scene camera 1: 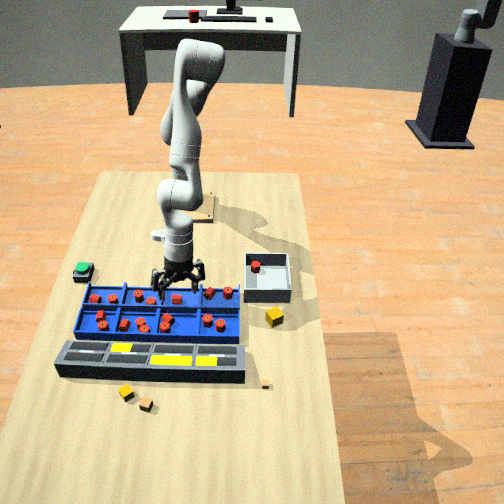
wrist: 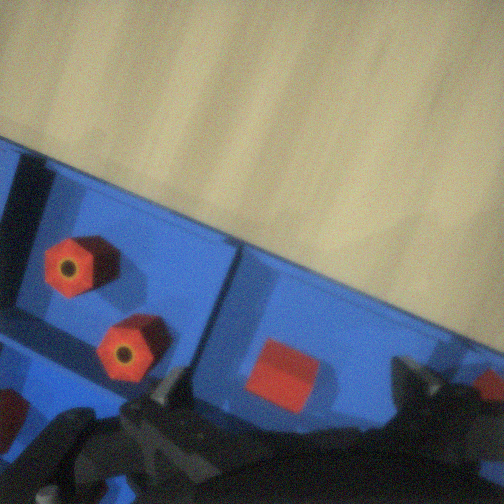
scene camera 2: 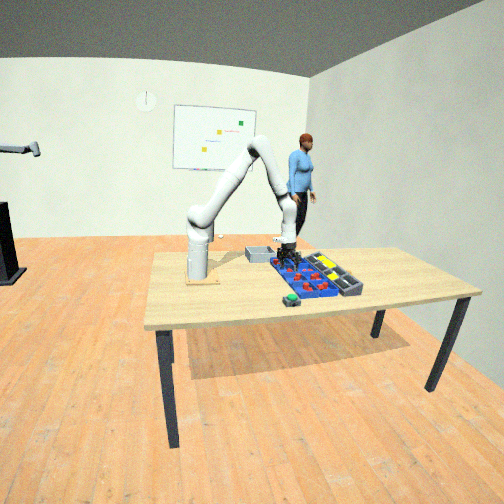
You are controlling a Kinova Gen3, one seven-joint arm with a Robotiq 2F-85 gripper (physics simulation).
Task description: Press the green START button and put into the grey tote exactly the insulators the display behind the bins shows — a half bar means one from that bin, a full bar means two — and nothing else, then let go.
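Observation:
My gripper (scene camera 1: 178, 285) is open and empty, low over the back row of the blue bin tray (scene camera 1: 157, 312). In the wrist view its fingers (wrist: 292, 385) straddle a red square insulator (wrist: 282, 375), which also shows in scene camera 1 (scene camera 1: 176, 299). Two hexagonal insulators (wrist: 80, 265) lie in the neighbouring bin. The grey tote (scene camera 1: 268, 277) holds one red insulator (scene camera 1: 255, 266). The display (scene camera 1: 150, 360) shows a half bar (scene camera 1: 121, 347), a full bar (scene camera 1: 171, 360) and a half bar (scene camera 1: 206, 360). The green START button (scene camera 1: 83, 270) sits left of the bins.
A yellow cube (scene camera 1: 274, 316) lies just in front of the tote. A yellow cube (scene camera 1: 126, 392), a tan cube (scene camera 1: 146, 404) and a small tan cube (scene camera 1: 265, 384) lie beyond the display. A person (scene camera 2: 301, 180) stands behind the table.

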